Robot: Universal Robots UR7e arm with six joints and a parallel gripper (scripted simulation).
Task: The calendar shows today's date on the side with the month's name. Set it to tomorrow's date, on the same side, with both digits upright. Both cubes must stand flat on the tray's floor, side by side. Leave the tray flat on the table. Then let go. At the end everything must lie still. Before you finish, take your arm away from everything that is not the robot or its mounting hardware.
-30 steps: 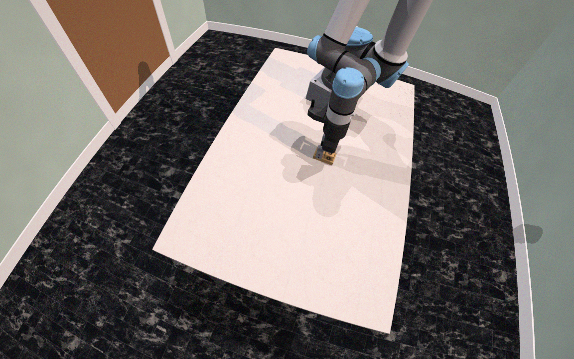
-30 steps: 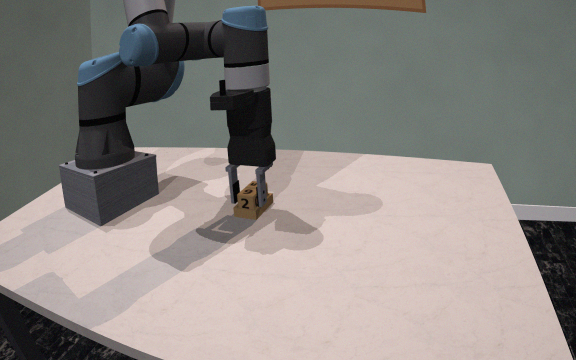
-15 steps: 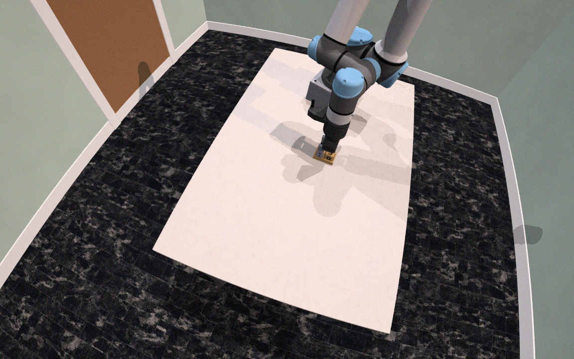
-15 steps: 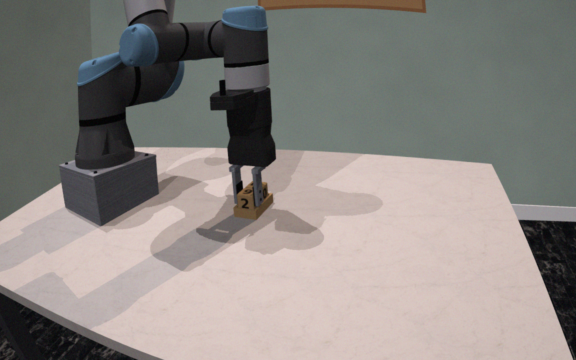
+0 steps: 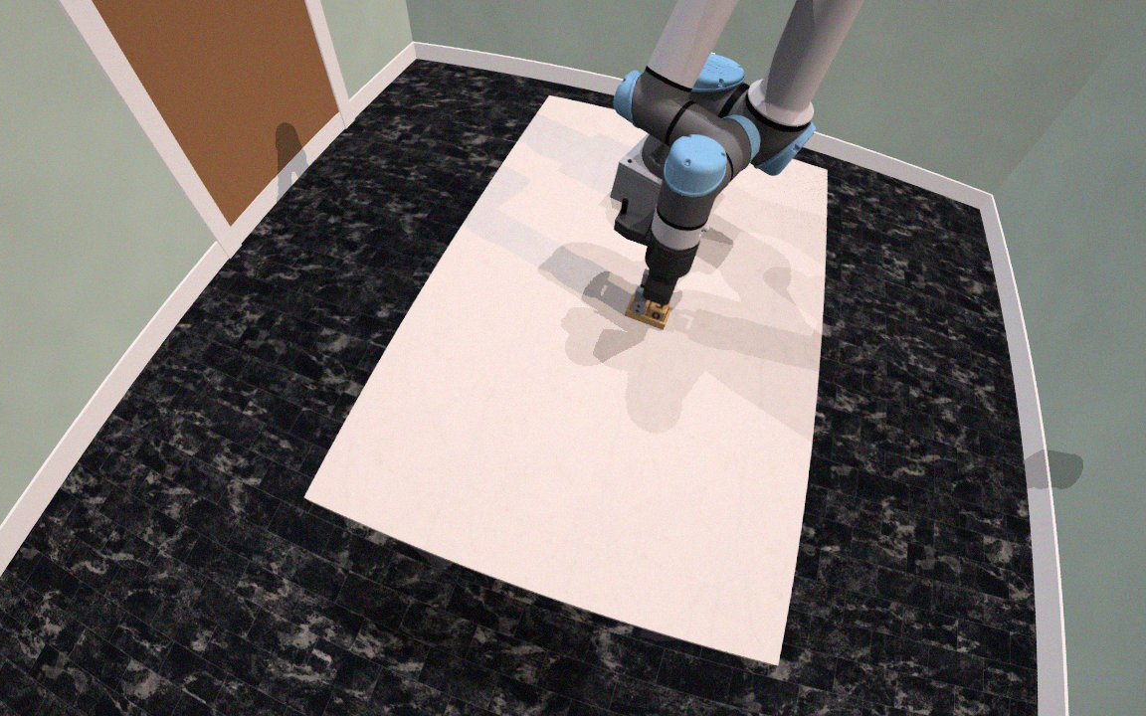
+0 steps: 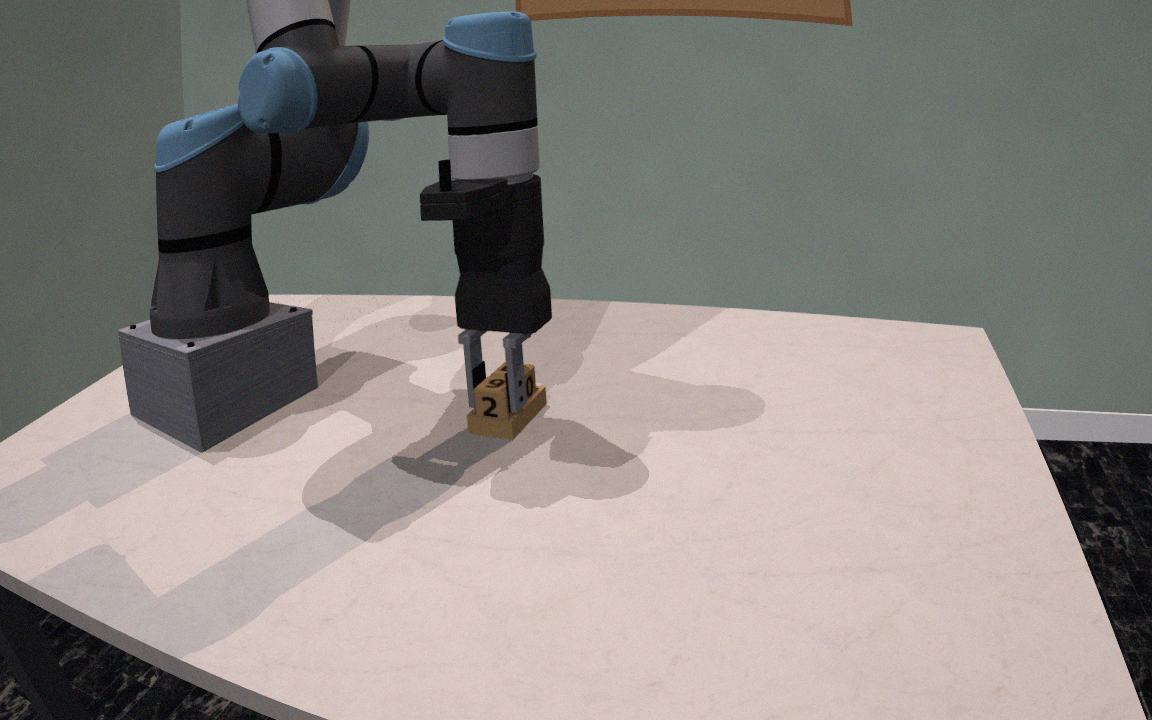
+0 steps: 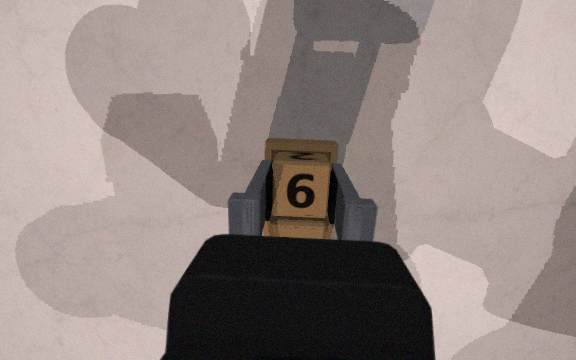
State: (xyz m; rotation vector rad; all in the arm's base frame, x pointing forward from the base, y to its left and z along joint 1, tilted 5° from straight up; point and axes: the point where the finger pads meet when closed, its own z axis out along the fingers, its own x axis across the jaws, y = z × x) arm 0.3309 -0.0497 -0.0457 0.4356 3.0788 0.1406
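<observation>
Right now the wooden calendar tray is 3 cm below my hand and 2 cm to the left of it.
</observation>
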